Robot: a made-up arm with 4 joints.
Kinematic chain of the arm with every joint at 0, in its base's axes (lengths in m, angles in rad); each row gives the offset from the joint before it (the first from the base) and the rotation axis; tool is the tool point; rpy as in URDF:
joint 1: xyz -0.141 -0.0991 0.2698 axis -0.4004 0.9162 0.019
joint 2: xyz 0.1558 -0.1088 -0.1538 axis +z
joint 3: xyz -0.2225 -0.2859 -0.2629 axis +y
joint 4: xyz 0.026 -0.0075 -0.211 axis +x
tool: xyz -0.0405 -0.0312 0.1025 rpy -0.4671 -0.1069 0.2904
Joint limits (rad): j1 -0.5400..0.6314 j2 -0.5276..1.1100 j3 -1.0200..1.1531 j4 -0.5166..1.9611
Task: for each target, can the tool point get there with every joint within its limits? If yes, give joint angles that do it. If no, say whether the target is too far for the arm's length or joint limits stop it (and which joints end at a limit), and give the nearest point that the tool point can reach.
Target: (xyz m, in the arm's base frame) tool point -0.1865 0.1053 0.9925
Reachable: no: joint limits stop it (at a limit: joint 1, joint 2, joint 3, joint 4) | nearest point -0.5864 -0.3631 0.0925 | short by 1.091 m
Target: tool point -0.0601 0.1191 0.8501
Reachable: no: joint limits stop it (at a limit: joint 1, joint 2, joint 3, joint 4) | nearest point -0.5864 -0.3631 0.0925 | short by 1.041 m
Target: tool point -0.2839 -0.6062 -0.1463
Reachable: yes | joints 0.3911 0.1451 -0.5629 -0.2200
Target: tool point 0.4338 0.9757 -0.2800
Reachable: no: too far | nearest point -0.0780 -0.1828 -0.3135 | short by 1.267 m
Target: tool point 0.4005 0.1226 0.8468
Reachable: no: joint limits stop it (at a limit: joint 1, joint 2, joint 3, joint 4) | nearest point 0.5788 -0.2761 -0.0463 | short by 0.994 m
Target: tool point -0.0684 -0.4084 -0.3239
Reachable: yes | joints -0.4378 -0.0984 0.3640 0.0339
